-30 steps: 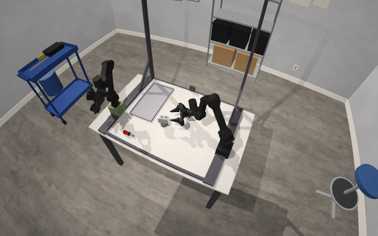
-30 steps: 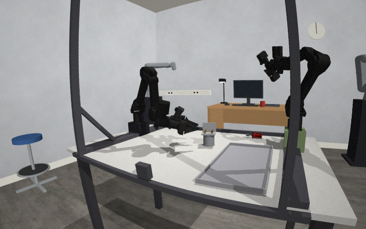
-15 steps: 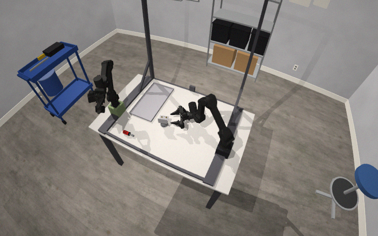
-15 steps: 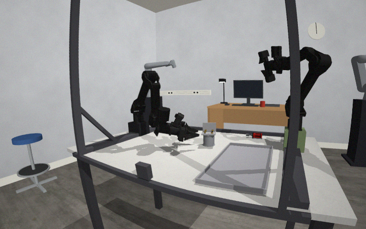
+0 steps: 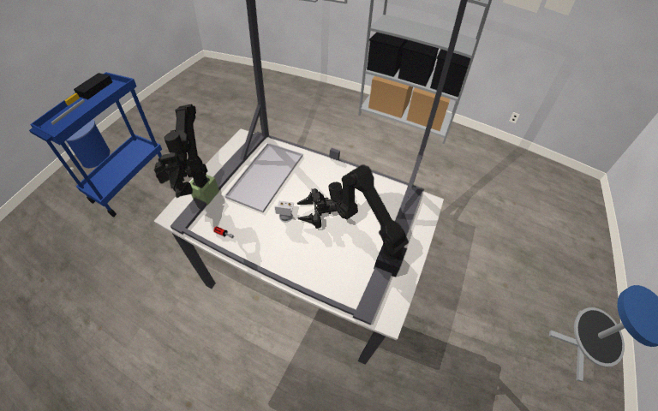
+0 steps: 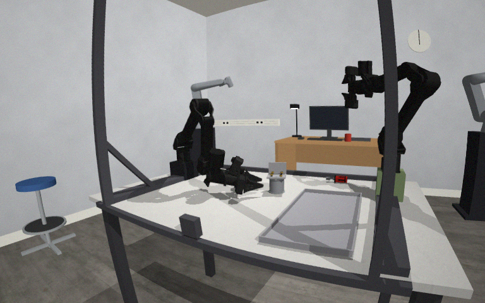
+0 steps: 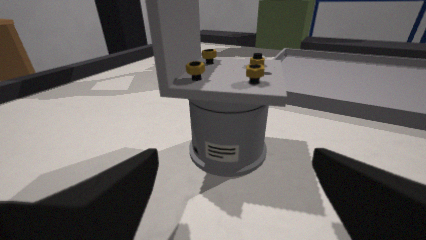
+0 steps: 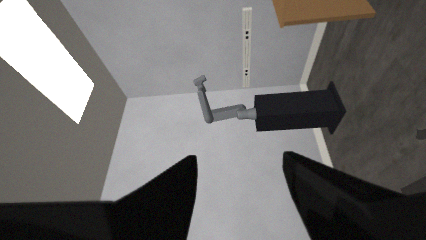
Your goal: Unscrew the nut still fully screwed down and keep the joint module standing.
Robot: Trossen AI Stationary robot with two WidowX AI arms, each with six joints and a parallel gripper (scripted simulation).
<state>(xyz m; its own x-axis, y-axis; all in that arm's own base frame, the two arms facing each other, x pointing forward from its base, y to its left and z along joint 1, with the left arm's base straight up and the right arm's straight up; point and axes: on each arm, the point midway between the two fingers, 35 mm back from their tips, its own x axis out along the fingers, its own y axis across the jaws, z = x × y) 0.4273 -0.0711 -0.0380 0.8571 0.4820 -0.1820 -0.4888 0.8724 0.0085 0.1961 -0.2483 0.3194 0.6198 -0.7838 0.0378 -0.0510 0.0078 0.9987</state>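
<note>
The red-handled nut driver is 40 cm below my right hand, 10 cm behind it and 3 cm to the left of it. The rest, counted from my right hand: l-shaped bracket (34 cm below, 30 cm behind, 24 cm to the left); grey joint module (38 cm below, 31 cm behind, 24 cm to the left); dark table-edge rail (41 cm below, 27 cm to the left, 1 cm behind).
Now: the grey joint module 8 cm to the right of my left hand, 4 cm ahead of it and 1 cm below it. From my left hand the other things lie so: l-shaped bracket 8 cm to the right, 4 cm ahead, 3 cm above; then dark table-edge rail 33 cm ahead, 5 cm to the right, 3 cm below; then shallow grey tray 29 cm to the right, 15 cm behind, 4 cm below.
</note>
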